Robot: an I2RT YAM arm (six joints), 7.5 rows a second.
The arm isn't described. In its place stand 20 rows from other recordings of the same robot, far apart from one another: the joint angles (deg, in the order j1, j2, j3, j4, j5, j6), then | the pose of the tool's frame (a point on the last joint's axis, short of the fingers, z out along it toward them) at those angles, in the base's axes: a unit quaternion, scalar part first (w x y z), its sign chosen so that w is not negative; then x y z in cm.
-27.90, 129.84, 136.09, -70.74, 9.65, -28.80 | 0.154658, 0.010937, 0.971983, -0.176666, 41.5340, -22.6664, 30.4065
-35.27, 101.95, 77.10, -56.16, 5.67, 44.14 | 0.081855, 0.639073, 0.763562, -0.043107, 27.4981, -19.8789, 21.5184
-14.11, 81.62, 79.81, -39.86, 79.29, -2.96 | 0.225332, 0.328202, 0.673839, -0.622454, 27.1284, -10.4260, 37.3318
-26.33, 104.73, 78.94, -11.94, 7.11, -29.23 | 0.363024, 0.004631, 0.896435, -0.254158, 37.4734, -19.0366, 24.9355
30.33, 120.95, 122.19, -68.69, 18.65, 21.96 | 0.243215, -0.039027, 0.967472, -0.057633, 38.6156, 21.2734, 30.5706
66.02, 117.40, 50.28, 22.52, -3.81, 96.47 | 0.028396, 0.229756, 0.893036, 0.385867, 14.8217, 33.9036, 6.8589
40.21, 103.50, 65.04, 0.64, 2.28, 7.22 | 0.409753, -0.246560, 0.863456, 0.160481, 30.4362, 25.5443, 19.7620
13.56, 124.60, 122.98, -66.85, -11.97, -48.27 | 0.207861, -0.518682, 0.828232, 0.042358, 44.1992, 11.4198, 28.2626
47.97, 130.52, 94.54, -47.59, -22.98, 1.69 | 0.033638, 0.394770, -0.895311, -0.203577, 28.2250, 33.3901, 11.2701
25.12, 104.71, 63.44, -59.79, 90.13, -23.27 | 0.056680, 0.350353, -0.613302, 0.705621, 28.3640, 9.3669, 17.9795
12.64, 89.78, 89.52, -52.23, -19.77, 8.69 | 0.281194, -0.087312, 0.930388, 0.218367, 31.9087, 8.3899, 35.1112
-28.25, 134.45, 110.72, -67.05, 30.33, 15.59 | 0.035372, -0.358651, -0.896044, 0.259274, 38.9549, -22.9720, 15.3576
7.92, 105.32, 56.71, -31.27, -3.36, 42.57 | 0.067286, 0.294035, 0.951272, 0.064014, 31.2700, 4.5609, 11.6152
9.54, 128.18, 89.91, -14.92, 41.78, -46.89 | 0.171112, -0.319905, 0.834373, -0.414974, 47.0333, 5.4993, 13.5885
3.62, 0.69, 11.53, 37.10, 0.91, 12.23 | 0.924842, 0.034328, 0.357277, 0.125867, 5.8698, 0.3147, 30.3054
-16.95, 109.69, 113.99, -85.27, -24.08, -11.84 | 0.126268, 0.027058, 0.974730, 0.182279, 35.3835, -9.2656, 33.5084
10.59, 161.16, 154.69, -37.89, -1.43, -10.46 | 0.387794, -0.173112, 0.905265, 0.011942, 58.8051, 11.0849, 15.4144
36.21, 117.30, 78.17, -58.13, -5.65, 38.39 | 0.080109, -0.022082, -0.996541, -0.000806, 28.4501, 21.2644, 13.1475
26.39, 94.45, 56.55, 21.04, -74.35, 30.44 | 0.186611, -0.337179, 0.652250, 0.652730, 29.8894, 18.6576, 24.9303
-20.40, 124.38, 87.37, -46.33, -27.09, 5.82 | 0.085684, 0.206890, 0.948335, 0.224758, 39.2834, -12.8797, 12.6836
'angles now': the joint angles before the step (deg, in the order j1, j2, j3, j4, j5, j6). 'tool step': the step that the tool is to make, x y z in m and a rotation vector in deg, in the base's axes. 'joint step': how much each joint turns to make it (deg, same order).
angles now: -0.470, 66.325, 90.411, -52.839, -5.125, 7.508
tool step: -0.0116, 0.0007, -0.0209, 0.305, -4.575, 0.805
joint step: 0.023, -6.441, -10.725, 8.853, -0.853, -0.043
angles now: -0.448, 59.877, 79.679, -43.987, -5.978, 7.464
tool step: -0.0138, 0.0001, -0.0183, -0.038, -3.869, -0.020
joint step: 0.002, -5.959, -8.683, 6.594, 0.023, 0.001
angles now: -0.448, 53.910, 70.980, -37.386, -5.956, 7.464
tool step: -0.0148, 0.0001, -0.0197, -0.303, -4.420, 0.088
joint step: -0.007, -6.346, -8.743, 6.790, -0.007, -0.286
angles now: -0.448, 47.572, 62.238, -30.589, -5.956, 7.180
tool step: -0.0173, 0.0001, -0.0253, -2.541, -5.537, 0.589
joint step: -0.017, -7.701, -10.128, 7.717, -0.016, -2.582
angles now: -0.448, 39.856, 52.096, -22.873, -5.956, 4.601
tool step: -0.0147, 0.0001, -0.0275, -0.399, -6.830, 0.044
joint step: -0.008, -7.901, -10.626, 9.521, -0.009, -0.351
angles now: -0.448, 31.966, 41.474, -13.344, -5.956, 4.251
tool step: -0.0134, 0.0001, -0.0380, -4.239, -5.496, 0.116
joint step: -0.012, -8.682, -11.693, 8.104, -0.033, -4.218
